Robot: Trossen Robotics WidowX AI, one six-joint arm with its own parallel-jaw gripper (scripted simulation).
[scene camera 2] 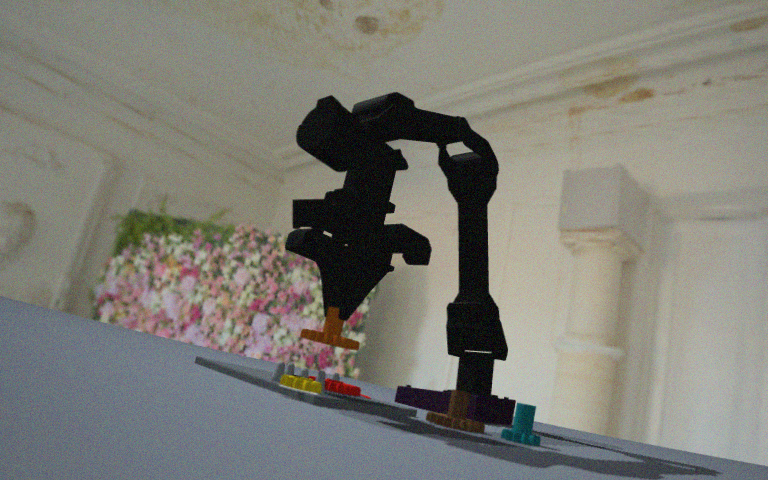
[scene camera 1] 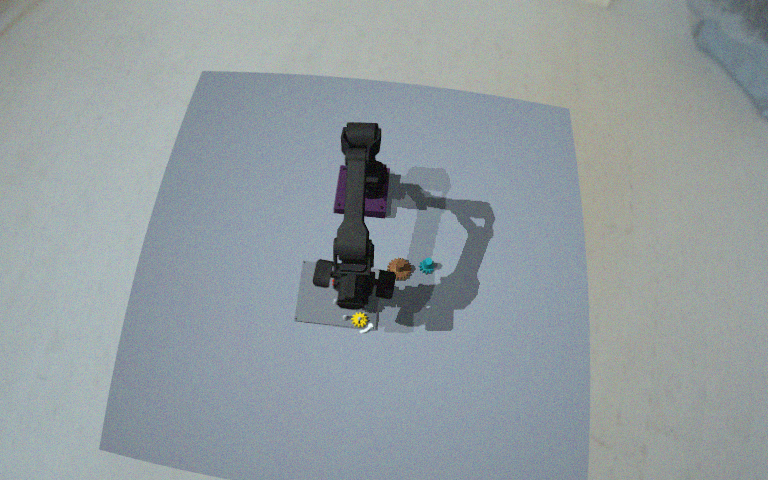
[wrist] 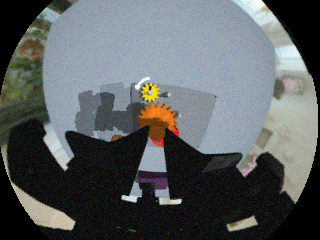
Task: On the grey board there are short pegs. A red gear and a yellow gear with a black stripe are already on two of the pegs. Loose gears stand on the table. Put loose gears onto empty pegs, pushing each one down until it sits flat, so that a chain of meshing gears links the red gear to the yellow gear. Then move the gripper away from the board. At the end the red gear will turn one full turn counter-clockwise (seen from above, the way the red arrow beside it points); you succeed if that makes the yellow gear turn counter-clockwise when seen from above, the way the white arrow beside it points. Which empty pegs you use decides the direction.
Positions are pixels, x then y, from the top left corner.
Labels:
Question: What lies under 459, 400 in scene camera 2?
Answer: A brown gear.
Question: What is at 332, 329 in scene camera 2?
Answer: An orange gear.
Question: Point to a small teal gear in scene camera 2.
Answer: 522, 428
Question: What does my gripper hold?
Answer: An orange gear.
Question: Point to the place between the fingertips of my gripper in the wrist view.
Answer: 156, 130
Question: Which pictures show my gripper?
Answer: Scene camera 2, scene camera 1 and the wrist view: all of them.

